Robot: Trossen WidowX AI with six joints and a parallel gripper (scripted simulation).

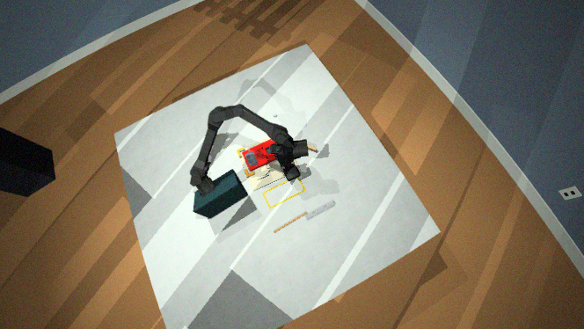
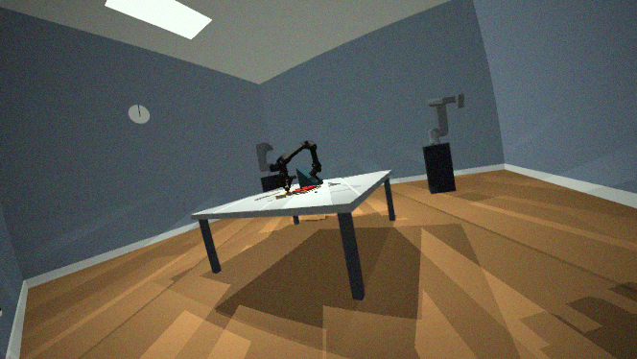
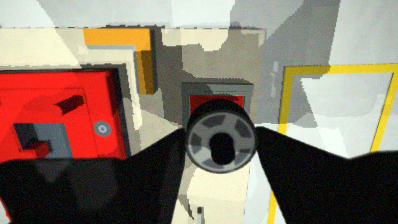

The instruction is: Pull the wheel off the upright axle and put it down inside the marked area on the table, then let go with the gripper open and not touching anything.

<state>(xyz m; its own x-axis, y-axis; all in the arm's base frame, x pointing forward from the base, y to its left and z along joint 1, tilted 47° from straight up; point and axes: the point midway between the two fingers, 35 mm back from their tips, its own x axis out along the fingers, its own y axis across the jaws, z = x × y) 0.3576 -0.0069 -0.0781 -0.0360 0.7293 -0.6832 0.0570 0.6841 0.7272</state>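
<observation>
Now: the thin wooden stick 12 cm behind my gripper tip, 23 cm to the right of it and 4 cm below it. Also, from my gripper tip: wooden block (15 cm ahead, 4 cm to the left, 3 cm below); then wheel (right at my gripper tip); then grey bar (3 cm ahead, 25 cm to the right, 3 cm below).
</observation>
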